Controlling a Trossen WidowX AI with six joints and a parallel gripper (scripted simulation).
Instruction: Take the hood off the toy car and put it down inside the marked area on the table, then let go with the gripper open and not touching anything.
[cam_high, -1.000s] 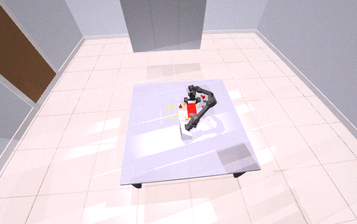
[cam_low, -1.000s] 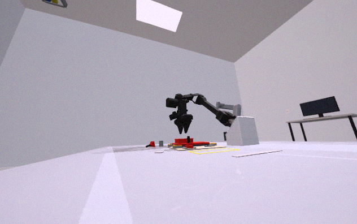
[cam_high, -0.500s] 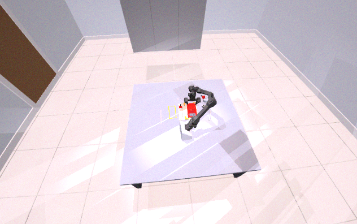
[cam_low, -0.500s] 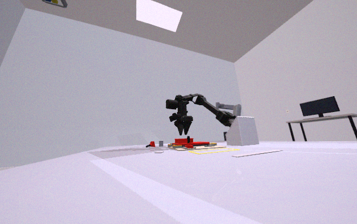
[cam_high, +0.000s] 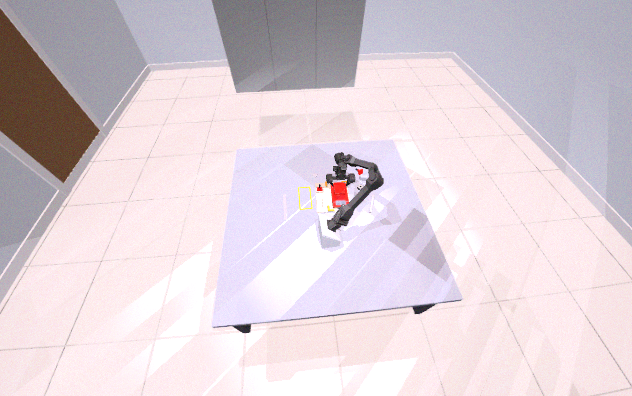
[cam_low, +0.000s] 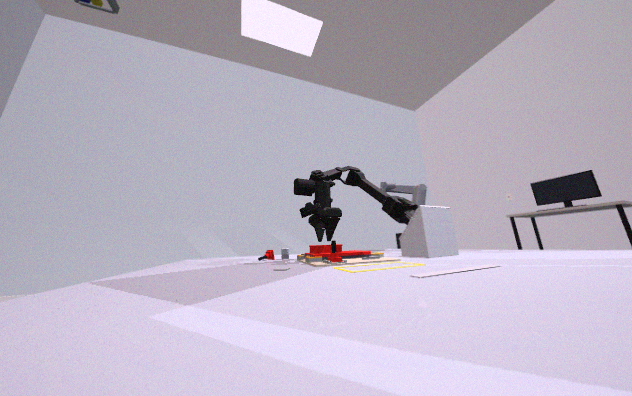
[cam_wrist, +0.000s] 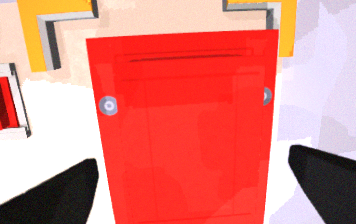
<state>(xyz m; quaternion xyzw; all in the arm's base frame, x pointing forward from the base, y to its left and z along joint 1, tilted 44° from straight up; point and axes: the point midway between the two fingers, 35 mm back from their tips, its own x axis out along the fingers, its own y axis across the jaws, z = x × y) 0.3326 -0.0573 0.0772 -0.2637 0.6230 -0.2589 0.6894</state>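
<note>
My gripper tip is now 2 cm above the red hood. Also, from my gripper tip: thin white strip 37 cm to the left, 10 cm behind, 6 cm below.
</note>
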